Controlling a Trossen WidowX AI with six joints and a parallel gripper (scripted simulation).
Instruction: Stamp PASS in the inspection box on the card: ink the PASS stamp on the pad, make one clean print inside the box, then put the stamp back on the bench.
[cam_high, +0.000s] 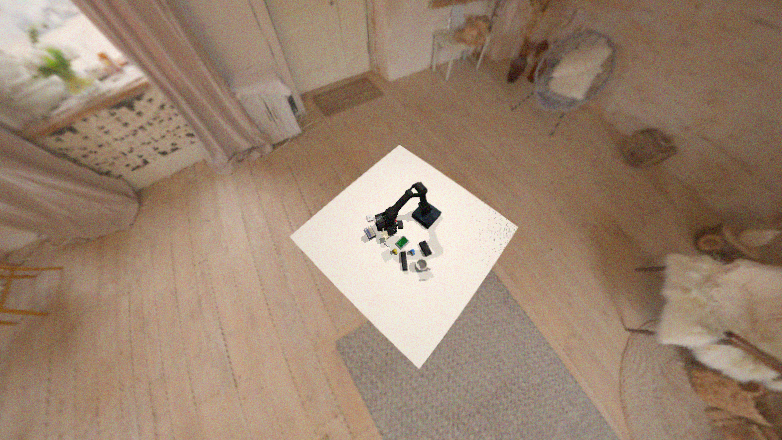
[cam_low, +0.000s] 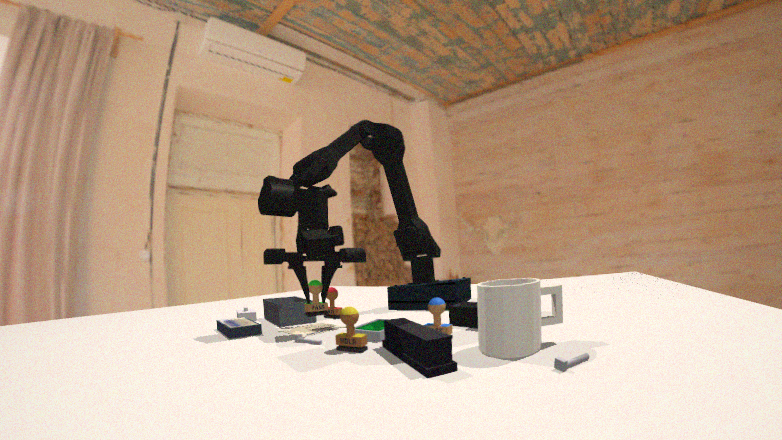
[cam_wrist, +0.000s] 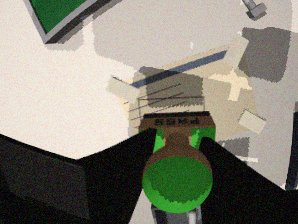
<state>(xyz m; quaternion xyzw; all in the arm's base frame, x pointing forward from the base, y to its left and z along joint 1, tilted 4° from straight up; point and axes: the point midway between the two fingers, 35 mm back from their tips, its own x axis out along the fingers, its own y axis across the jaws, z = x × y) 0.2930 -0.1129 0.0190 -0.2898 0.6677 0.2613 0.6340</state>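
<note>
Right now the cream card is 10 mm ahead of my gripper tip and 50 mm below it. The rest, counted from my gripper tip: green ink pad: 130 mm to the left, 40 mm below; then grey box: 40 mm behind, 100 mm to the right, 40 mm below; then red-knobbed stamp: 100 mm behind, 30 mm to the right, 30 mm below.
</note>
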